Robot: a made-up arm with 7 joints.
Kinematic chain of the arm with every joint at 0, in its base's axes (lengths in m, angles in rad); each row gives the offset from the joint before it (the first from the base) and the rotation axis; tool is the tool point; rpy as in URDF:
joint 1: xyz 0 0 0.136 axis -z
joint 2: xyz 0 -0.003 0.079 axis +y
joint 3: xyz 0 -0.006 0.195 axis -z
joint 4: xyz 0 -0.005 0.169 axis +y
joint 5: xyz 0 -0.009 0.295 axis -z
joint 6: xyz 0 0 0.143 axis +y
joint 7: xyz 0 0 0.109 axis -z
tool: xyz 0 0 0 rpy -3.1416 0 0
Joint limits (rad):
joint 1: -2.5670..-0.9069
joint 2: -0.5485..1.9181
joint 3: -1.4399..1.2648
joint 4: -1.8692..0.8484
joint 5: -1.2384..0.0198
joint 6: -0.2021..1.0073
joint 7: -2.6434..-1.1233
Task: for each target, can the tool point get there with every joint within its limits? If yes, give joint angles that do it. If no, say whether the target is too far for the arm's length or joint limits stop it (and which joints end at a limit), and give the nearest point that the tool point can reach.
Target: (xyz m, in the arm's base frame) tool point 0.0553 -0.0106 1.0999
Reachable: yes | joints -2.1548 -0.3004 0.0971 0.3666 -0.1325 0.3253 -1.3137
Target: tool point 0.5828 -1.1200 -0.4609
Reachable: no: too far | nearest point 0.2736 -0.5258 0.1552 | short by 0.910 m
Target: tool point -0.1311 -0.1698 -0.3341
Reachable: no: joint limits stop it (at a limit: joint 1, joint 2, joint 4, joint 6) | nearest point -0.4676 0.1068 -0.3706 | short by 0.437 m
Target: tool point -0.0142 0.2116 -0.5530
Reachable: no: joint limits stop it (at a limit: joint 2, joint 4, joint 5, joint 6) | nearest point -0.0293 0.4373 -0.4046 | short by 0.271 m
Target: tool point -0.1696 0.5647 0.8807
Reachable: yes | joints -2.1378 0.5274 0.8230 0.3673 -0.8136 0.3210 -1.2856
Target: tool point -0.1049 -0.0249 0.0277
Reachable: no: joint limits stop it (at a limit: joint 1, joint 2, joint 4, joint 5, joint 6) | nearest point -0.4646 -0.2659 0.1265 | short by 0.444 m
